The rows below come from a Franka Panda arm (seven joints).
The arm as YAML. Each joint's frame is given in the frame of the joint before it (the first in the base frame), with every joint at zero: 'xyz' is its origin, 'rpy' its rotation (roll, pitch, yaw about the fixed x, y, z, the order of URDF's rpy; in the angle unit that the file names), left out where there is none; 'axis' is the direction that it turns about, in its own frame. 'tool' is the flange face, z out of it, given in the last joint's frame.
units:
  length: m
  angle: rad
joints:
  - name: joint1
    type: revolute
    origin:
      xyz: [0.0, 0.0, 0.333]
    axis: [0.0, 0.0, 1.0]
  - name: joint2
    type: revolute
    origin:
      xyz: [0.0, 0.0, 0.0]
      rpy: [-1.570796, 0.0, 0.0]
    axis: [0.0, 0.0, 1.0]
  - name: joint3
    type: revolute
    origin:
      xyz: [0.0, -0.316, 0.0]
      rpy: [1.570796, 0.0, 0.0]
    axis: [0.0, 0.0, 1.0]
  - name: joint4
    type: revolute
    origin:
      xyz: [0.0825, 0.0, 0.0]
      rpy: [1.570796, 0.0, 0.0]
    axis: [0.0, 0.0, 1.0]
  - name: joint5
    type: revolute
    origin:
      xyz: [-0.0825, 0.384, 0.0]
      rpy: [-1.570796, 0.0, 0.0]
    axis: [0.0, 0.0, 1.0]
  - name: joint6
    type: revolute
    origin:
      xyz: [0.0, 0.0, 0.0]
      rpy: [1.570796, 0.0, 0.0]
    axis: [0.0, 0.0, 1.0]
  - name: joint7
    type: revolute
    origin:
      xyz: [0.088, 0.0, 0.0]
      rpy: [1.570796, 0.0, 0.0]
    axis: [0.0, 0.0, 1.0]
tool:
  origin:
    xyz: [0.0, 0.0, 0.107]
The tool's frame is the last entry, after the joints.
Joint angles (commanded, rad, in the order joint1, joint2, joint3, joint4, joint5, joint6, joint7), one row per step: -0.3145 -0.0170 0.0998 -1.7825 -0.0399 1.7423 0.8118; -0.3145 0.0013 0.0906 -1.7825 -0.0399 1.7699 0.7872; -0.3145 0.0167 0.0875 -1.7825 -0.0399 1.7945 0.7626; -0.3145 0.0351 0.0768 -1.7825 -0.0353 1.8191 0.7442; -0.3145 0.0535 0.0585 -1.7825 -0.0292 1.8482 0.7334; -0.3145 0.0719 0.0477 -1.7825 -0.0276 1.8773 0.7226; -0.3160 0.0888 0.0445 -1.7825 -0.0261 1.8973 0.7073; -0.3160 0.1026 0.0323 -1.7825 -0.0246 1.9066 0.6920; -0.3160 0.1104 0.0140 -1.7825 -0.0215 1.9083 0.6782; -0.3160 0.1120 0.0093 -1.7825 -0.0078 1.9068 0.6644; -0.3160 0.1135 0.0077 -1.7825 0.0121 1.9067 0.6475; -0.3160 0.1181 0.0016 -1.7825 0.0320 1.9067 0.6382; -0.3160 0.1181 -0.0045 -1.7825 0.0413 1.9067 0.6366; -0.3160 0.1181 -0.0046 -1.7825 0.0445 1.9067 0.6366; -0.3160 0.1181 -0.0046 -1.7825 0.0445 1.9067 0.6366; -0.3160 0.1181 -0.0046 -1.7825 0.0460 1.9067 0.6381; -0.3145 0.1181 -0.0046 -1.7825 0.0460 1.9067 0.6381; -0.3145 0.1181 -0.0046 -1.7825 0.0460 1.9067 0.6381
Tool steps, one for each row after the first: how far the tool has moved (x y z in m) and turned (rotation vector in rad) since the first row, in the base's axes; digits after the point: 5 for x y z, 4 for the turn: 0.00547 -0.00676 -0.00781 0.0006 -0.0087 0.0165; 0.01067 -0.00992 -0.01435 0.0005 -0.0172 0.0389; 0.01535 -0.01706 -0.02269 0.0049 -0.0241 0.0463; 0.01920 -0.02839 -0.03076 0.0083 -0.0358 0.0381; 0.02375 -0.03597 -0.03890 0.0073 -0.0464 0.0384; 0.02784 -0.03988 -0.04705 0.0084 -0.0495 0.0490; 0.02902 -0.04747 -0.05443 0.0104 -0.0450 0.0519; 0.02736 -0.05777 -0.05895 0.0131 -0.0392 0.0464; 0.02692 -0.05944 -0.06005 0.0259 -0.0400 0.0509; 0.02729 -0.05902 -0.06095 0.0441 -0.0445 0.0596; 0.02734 -0.06123 -0.06368 0.0625 -0.0465 0.0561; 0.02647 -0.06394 -0.06365 0.0699 -0.0495 0.0485; 0.02653 -0.06377 -0.06364 0.0728 -0.0505 0.0473; 0.02653 -0.06377 -0.06364 0.0728 -0.0505 0.0473; 0.02656 -0.06367 -0.06364 0.0741 -0.0510 0.0453; 0.02684 -0.06282 -0.06364 0.0741 -0.0510 0.0468; 0.02684 -0.06282 -0.06364 0.0741 -0.0510 0.0468
